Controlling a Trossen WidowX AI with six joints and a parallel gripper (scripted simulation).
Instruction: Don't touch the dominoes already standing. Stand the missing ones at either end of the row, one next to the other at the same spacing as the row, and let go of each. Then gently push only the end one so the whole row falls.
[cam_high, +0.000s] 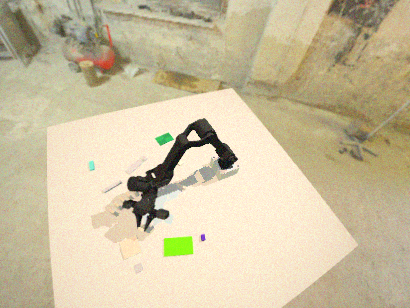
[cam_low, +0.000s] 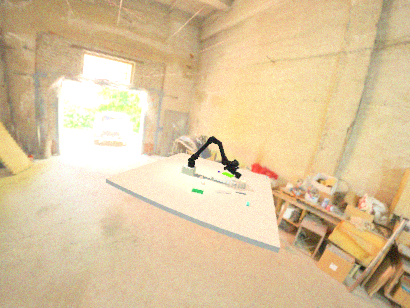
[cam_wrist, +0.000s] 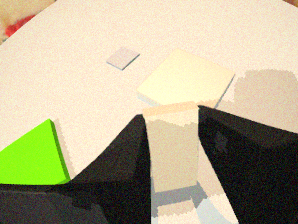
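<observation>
My gripper tip is now 6 cm short of the beige tile, 6 cm above it and 4 cm to the right of it. The rest, counted from my gripper tip: small grey square 13 cm to the left, 6 cm below, 4 cm ahead; small purple cube 24 cm behind, 9 cm to the left, 6 cm below; bright green slab 13 cm behind, 9 cm to the left, 6 cm below.
</observation>
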